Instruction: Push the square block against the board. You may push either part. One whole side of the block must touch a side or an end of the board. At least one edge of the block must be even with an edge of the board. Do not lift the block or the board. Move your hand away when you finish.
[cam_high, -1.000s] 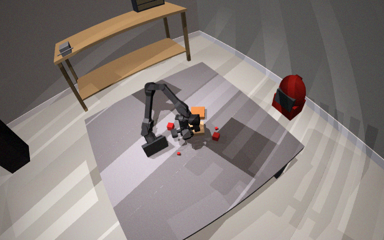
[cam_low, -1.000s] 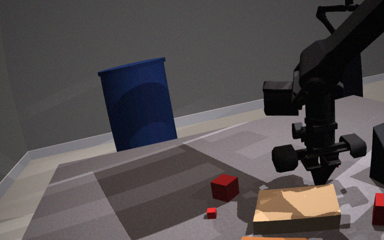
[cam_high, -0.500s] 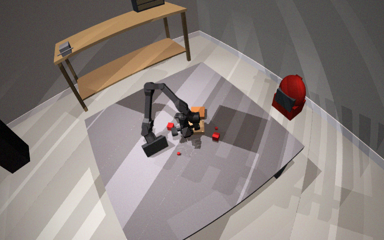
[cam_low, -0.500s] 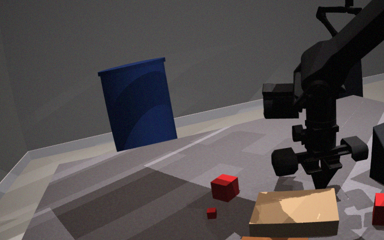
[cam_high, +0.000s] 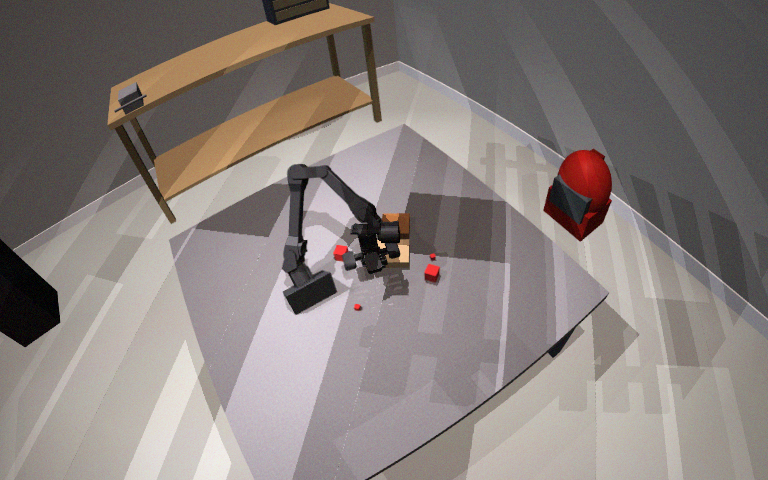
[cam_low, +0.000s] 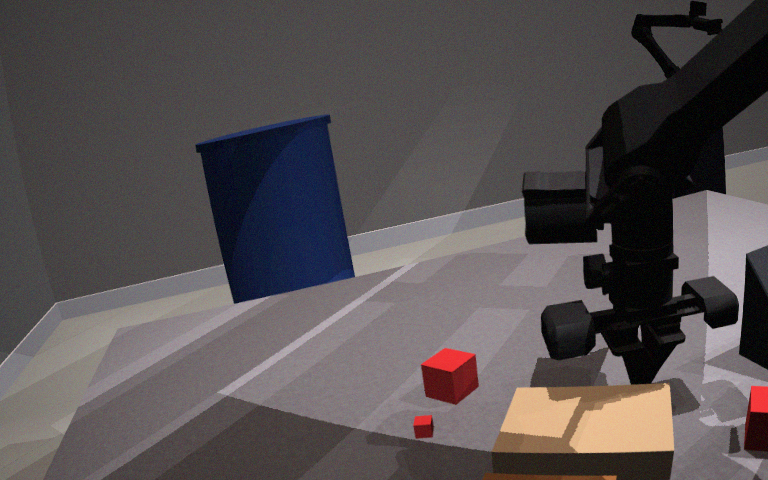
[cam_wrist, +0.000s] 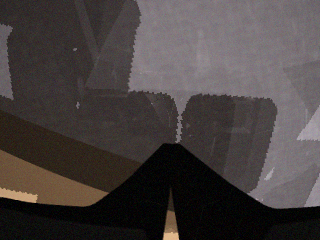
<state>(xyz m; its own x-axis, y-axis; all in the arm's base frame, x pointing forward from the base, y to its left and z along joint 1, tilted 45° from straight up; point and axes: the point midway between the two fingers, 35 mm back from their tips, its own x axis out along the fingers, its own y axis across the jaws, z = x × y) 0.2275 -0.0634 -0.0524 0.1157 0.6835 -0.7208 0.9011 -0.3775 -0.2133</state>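
Now: the tan board 80 mm ahead of my gripper tip, 20 mm to the left of it and 10 mm above it. From my gripper tip the other things lie so: orange square block: 180 mm ahead, 100 mm to the left, 10 mm above.
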